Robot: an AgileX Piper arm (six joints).
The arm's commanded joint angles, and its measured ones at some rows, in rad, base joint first. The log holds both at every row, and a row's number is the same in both.
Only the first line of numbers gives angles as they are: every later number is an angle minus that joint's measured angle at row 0.
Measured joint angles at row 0: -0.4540 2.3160 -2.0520 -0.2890 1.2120 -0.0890
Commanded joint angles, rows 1 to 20: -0.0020 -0.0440 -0.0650 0.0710 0.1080 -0.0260; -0.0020 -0.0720 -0.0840 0.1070 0.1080 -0.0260; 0.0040 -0.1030 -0.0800 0.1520 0.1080 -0.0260; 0.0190 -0.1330 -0.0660 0.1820 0.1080 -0.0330; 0.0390 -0.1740 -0.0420 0.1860 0.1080 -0.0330; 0.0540 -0.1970 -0.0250 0.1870 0.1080 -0.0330; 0.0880 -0.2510 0.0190 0.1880 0.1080 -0.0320; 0.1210 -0.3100 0.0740 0.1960 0.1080 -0.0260; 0.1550 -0.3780 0.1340 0.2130 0.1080 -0.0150; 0.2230 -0.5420 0.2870 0.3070 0.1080 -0.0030; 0.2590 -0.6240 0.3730 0.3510 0.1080 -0.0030; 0.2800 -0.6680 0.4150 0.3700 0.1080 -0.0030; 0.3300 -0.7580 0.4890 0.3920 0.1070 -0.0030; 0.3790 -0.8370 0.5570 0.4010 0.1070 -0.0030; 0.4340 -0.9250 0.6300 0.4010 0.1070 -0.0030; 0.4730 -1.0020 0.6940 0.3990 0.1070 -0.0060; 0.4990 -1.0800 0.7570 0.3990 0.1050 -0.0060; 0.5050 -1.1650 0.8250 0.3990 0.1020 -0.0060; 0.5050 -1.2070 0.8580 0.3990 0.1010 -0.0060; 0.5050 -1.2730 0.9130 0.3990 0.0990 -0.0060
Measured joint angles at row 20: 0.5030 -1.1860 0.8390 0.4030 0.0070 -0.0060
